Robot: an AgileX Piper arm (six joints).
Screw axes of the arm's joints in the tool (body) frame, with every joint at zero. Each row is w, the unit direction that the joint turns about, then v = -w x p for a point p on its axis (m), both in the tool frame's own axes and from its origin. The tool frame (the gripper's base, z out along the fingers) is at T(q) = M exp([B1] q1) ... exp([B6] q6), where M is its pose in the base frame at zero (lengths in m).
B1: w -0.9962 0 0.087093 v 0 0.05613 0
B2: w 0 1 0 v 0.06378 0 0.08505
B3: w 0 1 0 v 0.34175 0 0.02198
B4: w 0 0 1 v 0 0 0
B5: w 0 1 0 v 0.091 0 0
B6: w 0 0 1 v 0 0 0
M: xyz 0.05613 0 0.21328 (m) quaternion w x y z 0.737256 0 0.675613 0
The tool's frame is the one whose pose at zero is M.
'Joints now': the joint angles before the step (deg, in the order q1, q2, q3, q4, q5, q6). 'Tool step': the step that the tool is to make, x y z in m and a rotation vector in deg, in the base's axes. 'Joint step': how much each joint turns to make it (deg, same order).
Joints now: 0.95, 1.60, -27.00, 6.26, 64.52, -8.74
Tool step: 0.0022, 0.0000, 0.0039, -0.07, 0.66, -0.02
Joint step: -0.03, 1.42, -0.81, -0.03, 0.05, -0.04
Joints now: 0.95, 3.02, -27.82, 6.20, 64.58, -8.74
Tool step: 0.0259, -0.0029, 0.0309, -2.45, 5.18, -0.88
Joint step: -0.06, 12.30, -6.75, -2.30, -0.30, -0.42
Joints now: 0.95, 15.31, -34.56, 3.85, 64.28, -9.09
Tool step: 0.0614, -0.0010, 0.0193, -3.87, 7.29, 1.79
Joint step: 0.09, 18.38, -6.23, -1.41, -4.62, -3.44
